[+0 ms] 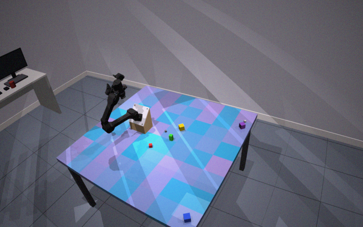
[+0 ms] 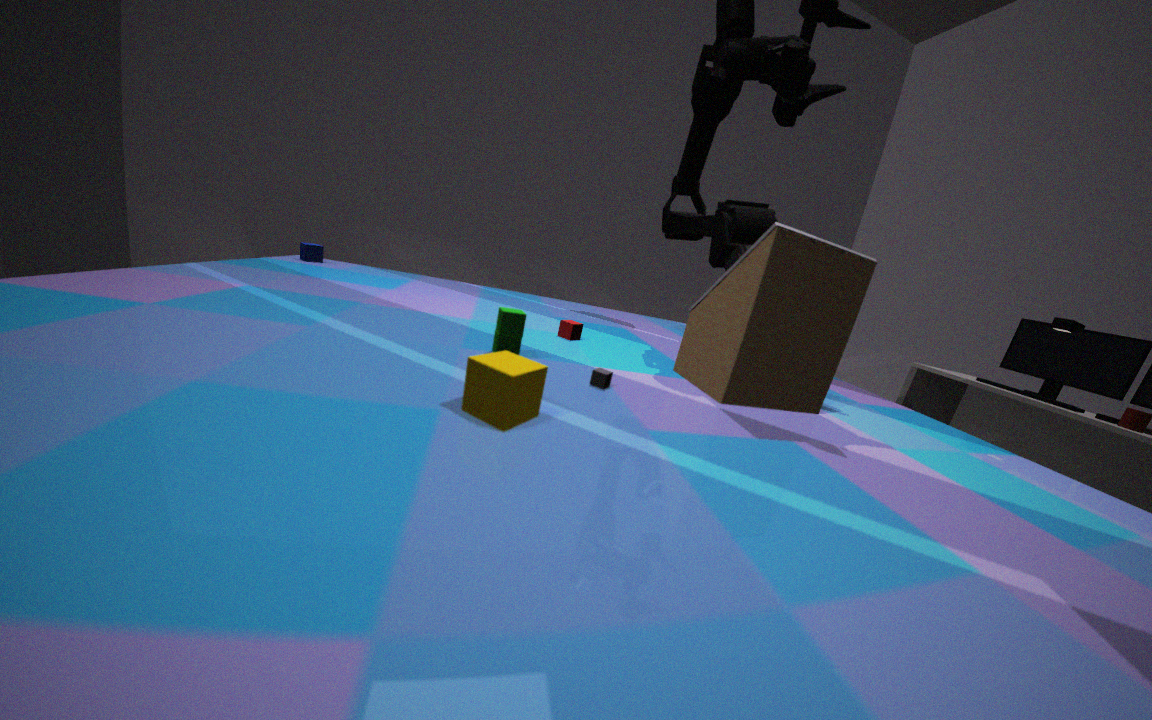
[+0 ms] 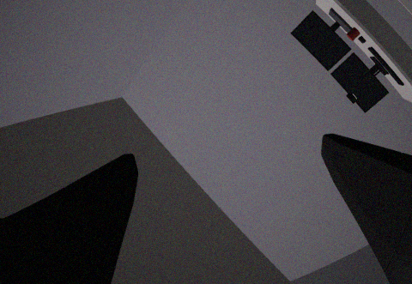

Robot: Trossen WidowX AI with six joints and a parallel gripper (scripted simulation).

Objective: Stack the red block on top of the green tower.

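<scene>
My gripper tip is 510 mm above the red block, 330 mm short of it and 100 mm to the left of it. The rest, counted from my gripper tip: yellow cube 500 mm below, 480 mm ahead, 180 mm to the left; then blue cube 840 mm ahead, 590 mm to the right, 500 mm below; then grey cube 510 mm below, 360 mm ahead, 110 mm to the left.
</scene>
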